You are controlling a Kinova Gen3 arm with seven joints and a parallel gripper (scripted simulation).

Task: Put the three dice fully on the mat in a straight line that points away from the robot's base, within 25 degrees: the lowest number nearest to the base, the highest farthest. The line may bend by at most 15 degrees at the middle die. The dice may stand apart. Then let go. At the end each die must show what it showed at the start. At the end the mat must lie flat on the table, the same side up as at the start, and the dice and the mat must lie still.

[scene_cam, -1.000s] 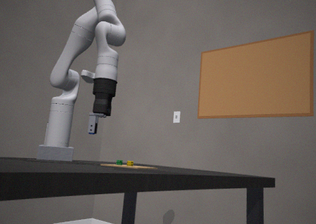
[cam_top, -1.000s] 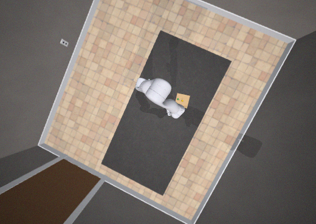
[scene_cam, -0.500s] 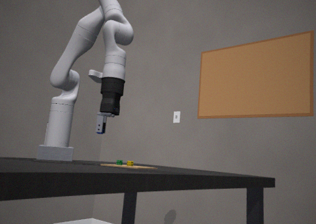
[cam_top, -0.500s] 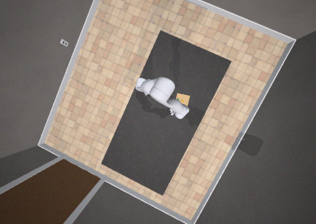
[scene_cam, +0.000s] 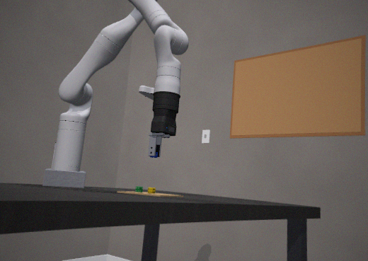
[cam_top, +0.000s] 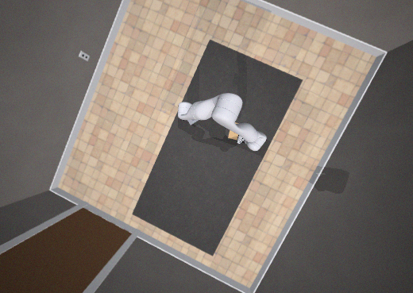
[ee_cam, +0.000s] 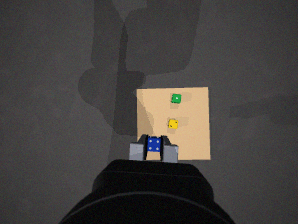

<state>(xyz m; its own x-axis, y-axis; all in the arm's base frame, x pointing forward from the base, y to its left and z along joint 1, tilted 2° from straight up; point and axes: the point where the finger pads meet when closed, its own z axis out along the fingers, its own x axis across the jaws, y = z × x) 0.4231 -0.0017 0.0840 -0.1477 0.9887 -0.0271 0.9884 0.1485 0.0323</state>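
Now: the yellow die 110 mm below my hand, 30 mm to the left of it and 30 mm behind it. Also, from my hand: green die 110 mm below, 70 mm behind, 30 mm to the left; then blue die 10 mm below; then mat 120 mm below, 30 mm to the left, 30 mm behind.
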